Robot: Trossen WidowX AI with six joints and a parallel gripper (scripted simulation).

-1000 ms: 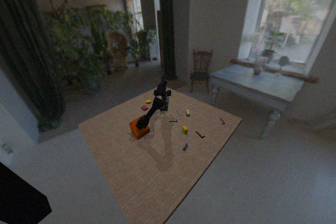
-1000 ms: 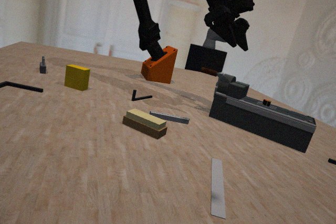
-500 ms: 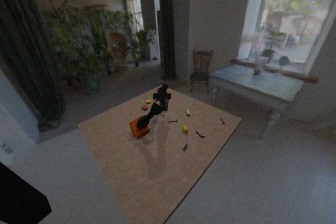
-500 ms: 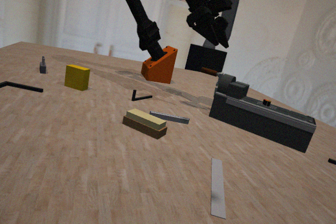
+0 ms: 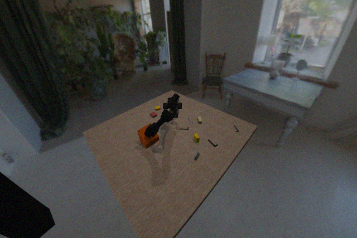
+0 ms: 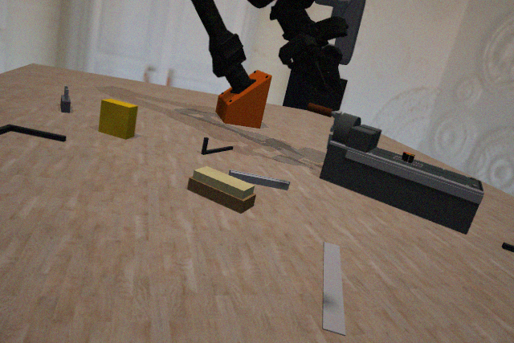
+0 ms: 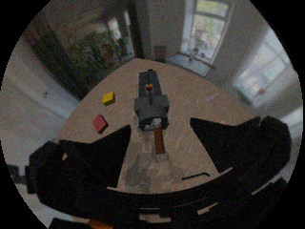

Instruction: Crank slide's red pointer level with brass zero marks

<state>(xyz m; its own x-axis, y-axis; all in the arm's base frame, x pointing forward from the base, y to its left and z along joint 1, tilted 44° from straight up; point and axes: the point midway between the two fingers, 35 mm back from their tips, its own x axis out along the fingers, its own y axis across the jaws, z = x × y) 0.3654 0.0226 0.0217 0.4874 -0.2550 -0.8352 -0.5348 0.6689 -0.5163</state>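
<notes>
The brown crank handle is 20 mm behind my gripper tip, 10 mm to the right of it and 40 mm below it. From my gripper tip the other things lie so: red pointer: 130 mm ahead, 100 mm to the left, 80 mm below; then red block: 80 mm behind, 250 mm to the left, 150 mm below; then grey bar: 80 mm ahead, 160 mm to the right, 150 mm below.
</notes>
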